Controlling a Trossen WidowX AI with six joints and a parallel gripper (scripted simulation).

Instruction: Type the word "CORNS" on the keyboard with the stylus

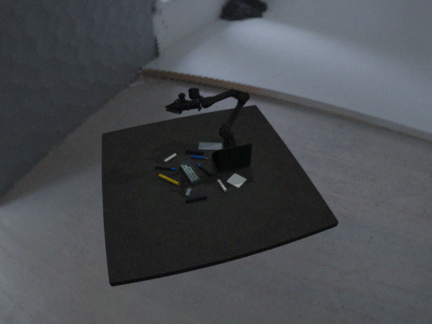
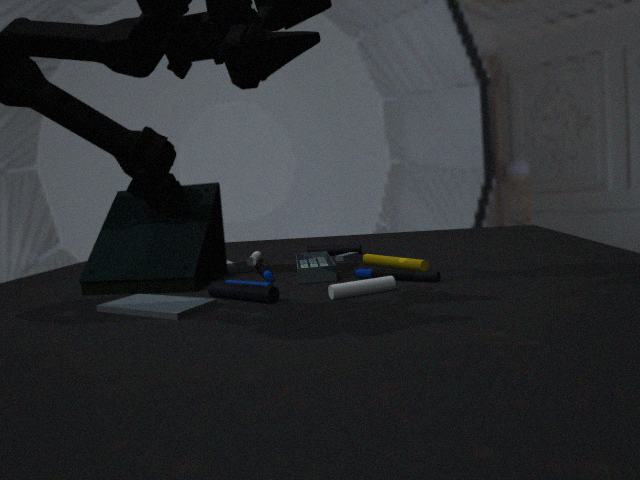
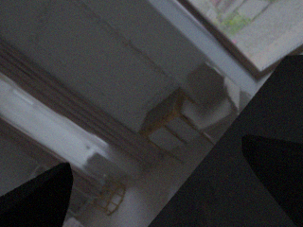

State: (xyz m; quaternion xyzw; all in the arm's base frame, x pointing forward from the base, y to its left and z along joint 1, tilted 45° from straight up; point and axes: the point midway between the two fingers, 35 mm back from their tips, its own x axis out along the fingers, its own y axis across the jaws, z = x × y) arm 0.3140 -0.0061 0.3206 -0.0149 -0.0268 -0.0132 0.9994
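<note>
Now: the blue stylus 20 cm behind my gripper tip, 13 cm to the left of it and 34 cm below it. From my gripper tip the other things lie so: small grey block (5 cm behind, 41 cm to the left, 34 cm below); then yellow rod (5 cm ahead, 28 cm to the left, 34 cm below); then grey flat plate (27 cm behind, 2 cm to the left, 35 cm below).
</note>
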